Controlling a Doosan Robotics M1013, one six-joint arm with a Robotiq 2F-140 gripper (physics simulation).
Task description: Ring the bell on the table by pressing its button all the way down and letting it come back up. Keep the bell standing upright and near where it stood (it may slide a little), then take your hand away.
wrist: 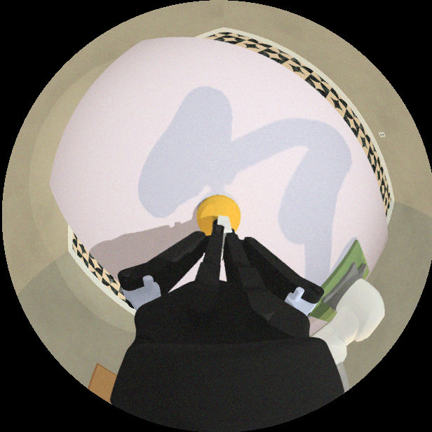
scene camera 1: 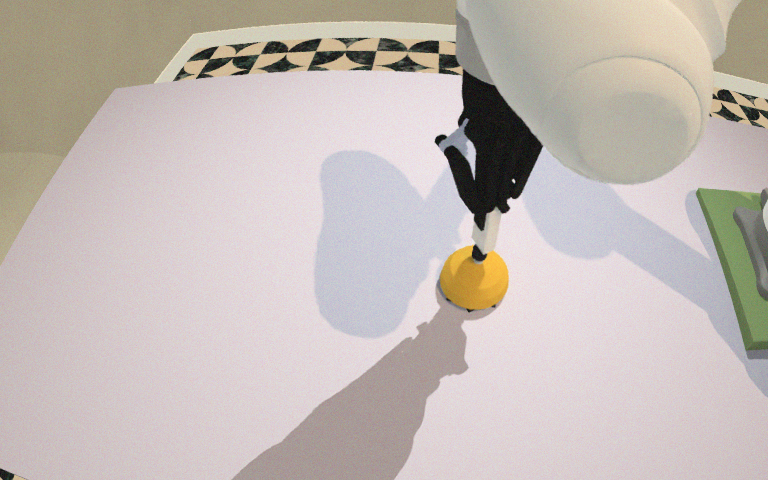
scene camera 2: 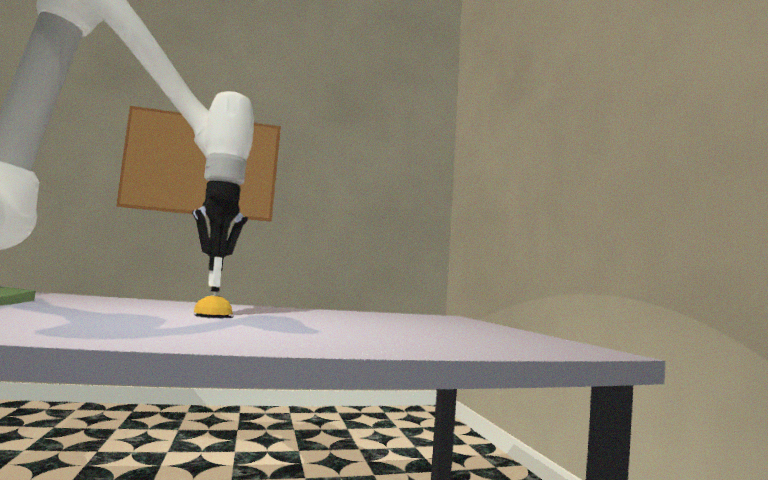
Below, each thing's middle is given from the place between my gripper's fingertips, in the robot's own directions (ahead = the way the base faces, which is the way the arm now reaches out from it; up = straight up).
Right now the yellow bell (scene camera 1: pixel 471 284) is 10 mm to the left of my hand and 30 mm below it.
